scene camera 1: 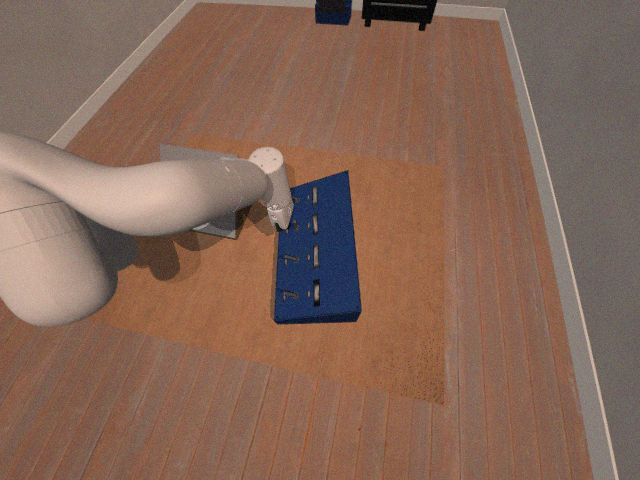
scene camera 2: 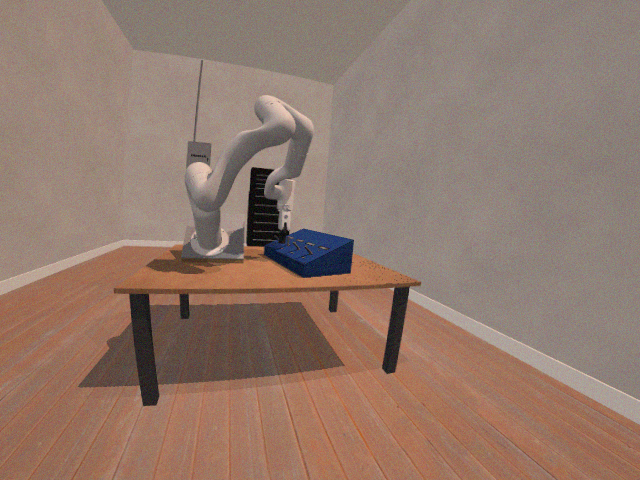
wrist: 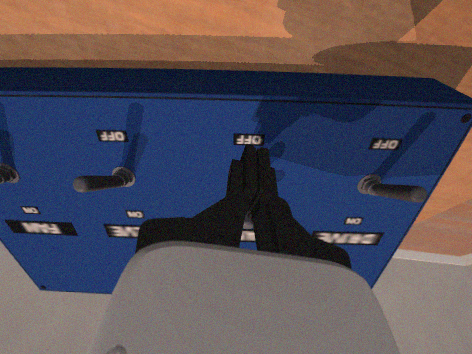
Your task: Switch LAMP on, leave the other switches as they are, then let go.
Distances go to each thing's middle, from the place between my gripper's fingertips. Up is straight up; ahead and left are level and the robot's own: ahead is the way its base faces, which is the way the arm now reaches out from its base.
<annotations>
The blue sloped switch panel (scene camera 1: 324,276) is 12 cm ahead of my hand, 3 cm to the right of it and 2 cm below it.
</annotations>
